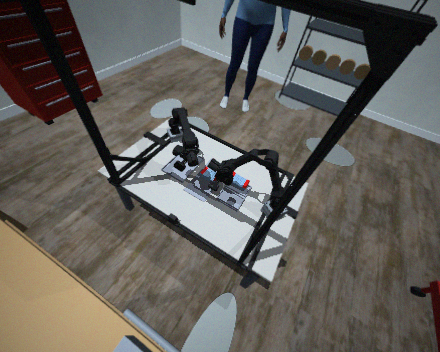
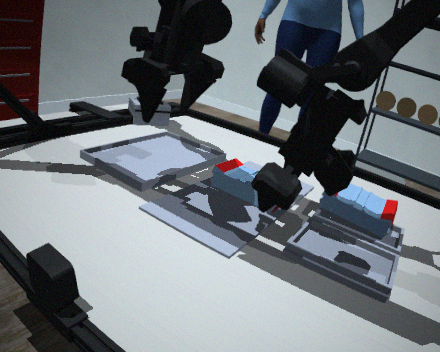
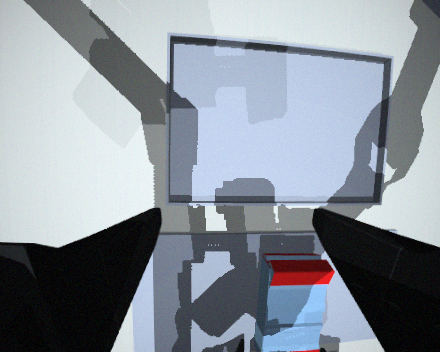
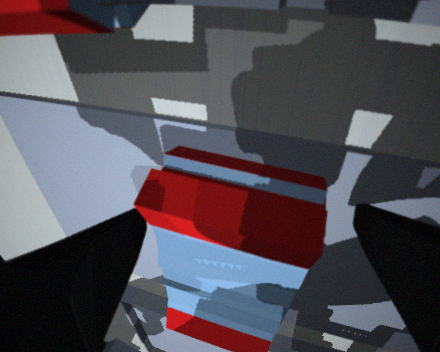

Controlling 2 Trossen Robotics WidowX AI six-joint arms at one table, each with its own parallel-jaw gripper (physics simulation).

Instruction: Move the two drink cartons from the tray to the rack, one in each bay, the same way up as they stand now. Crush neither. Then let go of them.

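Frame: origin at the left arm's base, x left, y ahead, z down, level; millimetres.
Seen in the pictures: left gripper, fingertip midpoint: (image 1: 185, 164) (image 2: 165, 116) (image 3: 237, 215); right gripper, fingertip midpoint: (image 1: 215, 179) (image 3: 281, 345) (image 4: 249, 216); left arm's base, origin of the base link: (image 1: 175, 131).
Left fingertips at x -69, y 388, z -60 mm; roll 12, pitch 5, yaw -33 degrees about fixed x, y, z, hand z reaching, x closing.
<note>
Pixels of each thing's middle, then the offset from my left fingertips to it. Level surfaces: height alone.
- blue carton with red ends, body centre: (image 4: 228, 270) (image 3: 290, 310) (image 2: 251, 184) (image 1: 210, 175) dz +92, dx +148, dy +74 mm
- carton, body centre: (image 2: 359, 204) (image 1: 238, 181) dz +75, dx +295, dy +198 mm
- rack, body centre: (image 2: 353, 239) (image 1: 234, 192) dz +106, dx +241, dy +251 mm
- walled tray, body centre: (image 3: 283, 127) (image 2: 156, 155) (image 1: 183, 164) dz +108, dx +22, dy -96 mm
- white table, its level: dz +116 mm
One blue carton with red ends (image 1: 209, 175) (image 2: 235, 185) (image 3: 295, 305) (image 4: 230, 250) rests on a flat grey plate (image 2: 215, 245) (image 4: 40, 125). The other carton (image 1: 240, 180) (image 2: 357, 210) (image 4: 30, 22) sits in the rack's far bay. The near bay of the rack (image 2: 340, 274) is empty. The walled tray (image 2: 120, 175) (image 3: 169, 150) holds no carton. My left gripper (image 2: 167, 114) (image 3: 237, 215) is open above the tray's far side. My right gripper (image 2: 297, 197) (image 4: 249, 216) is open, low over the plate carton's rack-side end, which shows between its fingers; contact cannot be told.
A black frame (image 1: 85, 117) surrounds the white table (image 2: 165, 280). A small black block (image 2: 52, 275) stands on its near edge. The right arm reaches across above the rack. A person (image 1: 247, 50) stands behind the table.
</note>
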